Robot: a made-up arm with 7 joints. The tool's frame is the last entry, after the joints. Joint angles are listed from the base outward.
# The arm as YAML. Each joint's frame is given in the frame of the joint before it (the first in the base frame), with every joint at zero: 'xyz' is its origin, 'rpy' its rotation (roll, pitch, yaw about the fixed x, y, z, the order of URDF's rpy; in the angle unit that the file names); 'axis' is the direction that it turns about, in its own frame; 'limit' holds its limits. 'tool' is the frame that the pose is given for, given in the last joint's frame.
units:
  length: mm
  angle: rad
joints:
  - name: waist
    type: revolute
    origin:
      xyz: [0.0, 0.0, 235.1]
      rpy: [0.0, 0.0, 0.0]
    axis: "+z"
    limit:
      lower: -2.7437
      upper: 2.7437
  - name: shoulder
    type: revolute
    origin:
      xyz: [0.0, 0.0, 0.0]
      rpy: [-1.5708, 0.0, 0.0]
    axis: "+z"
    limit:
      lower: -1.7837
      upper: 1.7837
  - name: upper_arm
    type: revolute
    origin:
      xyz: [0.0, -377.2, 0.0]
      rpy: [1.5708, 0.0, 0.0]
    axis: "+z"
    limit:
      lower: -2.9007
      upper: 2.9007
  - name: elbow
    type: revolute
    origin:
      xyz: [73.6, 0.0, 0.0]
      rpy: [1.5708, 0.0, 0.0]
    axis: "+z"
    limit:
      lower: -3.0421
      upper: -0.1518
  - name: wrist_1
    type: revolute
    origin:
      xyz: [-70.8, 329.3, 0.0]
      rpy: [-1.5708, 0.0, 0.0]
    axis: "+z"
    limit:
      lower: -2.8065
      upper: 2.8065
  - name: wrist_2
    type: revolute
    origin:
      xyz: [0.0, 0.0, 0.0]
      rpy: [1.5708, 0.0, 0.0]
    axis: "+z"
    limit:
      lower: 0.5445
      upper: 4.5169
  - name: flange
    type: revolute
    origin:
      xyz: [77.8, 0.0, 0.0]
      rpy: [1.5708, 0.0, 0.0]
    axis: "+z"
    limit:
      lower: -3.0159
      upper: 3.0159
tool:
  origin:
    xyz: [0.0, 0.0, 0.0]
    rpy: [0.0, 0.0, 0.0]
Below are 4 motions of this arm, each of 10 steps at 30 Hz.
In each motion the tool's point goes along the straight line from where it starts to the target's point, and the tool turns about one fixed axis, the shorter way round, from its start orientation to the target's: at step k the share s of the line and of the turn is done. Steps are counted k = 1, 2, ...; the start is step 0. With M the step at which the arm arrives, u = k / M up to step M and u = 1 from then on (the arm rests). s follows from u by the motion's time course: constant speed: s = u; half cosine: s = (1 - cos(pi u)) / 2; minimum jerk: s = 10 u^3 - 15 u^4 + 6 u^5.
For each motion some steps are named. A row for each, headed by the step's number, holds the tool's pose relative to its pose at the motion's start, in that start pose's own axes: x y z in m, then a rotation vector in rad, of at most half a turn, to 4 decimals.
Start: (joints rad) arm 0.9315 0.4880 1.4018 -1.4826 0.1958 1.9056 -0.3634
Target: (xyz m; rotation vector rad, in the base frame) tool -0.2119 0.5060 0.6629 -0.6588 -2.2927 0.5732
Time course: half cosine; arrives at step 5
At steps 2, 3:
2: 0.0059 -0.0118 0.0031 0.0326 0.0085 -0.0025
3: 0.0112 -0.0223 0.0060 0.0618 0.0160 -0.0047

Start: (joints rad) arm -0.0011 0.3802 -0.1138 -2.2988 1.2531 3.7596 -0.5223
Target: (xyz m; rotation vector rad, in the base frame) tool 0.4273 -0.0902 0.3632 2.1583 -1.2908 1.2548
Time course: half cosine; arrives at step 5
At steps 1, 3, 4, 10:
1: 0.0013 -0.0021 -0.0006 0.0039 0.0074 0.0118
3: 0.0092 -0.0143 -0.0043 0.0270 0.0509 0.0809
4: 0.0127 -0.0197 -0.0060 0.0373 0.0703 0.1118
10: 0.0141 -0.0218 -0.0066 0.0412 0.0777 0.1236

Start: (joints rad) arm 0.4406 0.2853 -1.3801 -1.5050 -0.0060 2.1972 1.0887
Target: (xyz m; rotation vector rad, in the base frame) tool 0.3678 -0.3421 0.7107 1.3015 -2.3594 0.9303
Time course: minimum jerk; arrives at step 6
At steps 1, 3, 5, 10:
1: 0.0014 0.0007 0.0005 -0.0029 0.0036 0.0057
3: 0.0196 0.0101 0.0069 -0.0402 0.0507 0.0808
5: 0.0378 0.0195 0.0133 -0.0776 0.0979 0.1560
10: 0.0391 0.0202 0.0138 -0.0804 0.1015 0.1617

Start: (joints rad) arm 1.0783 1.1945 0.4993 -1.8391 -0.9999 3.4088 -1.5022
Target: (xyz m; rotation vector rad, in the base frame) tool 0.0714 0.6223 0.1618 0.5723 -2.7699 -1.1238
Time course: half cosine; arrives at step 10
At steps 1, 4, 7, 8, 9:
1: -0.0018 0.0019 -0.0013 -0.0012 -0.0082 0.0010
4: -0.0253 0.0270 -0.0184 -0.0163 -0.1164 0.0146
7: -0.0582 0.0620 -0.0422 -0.0375 -0.2676 0.0335
8: -0.0664 0.0706 -0.0481 -0.0427 -0.3048 0.0382
9: -0.0716 0.0762 -0.0519 -0.0460 -0.3288 0.0412

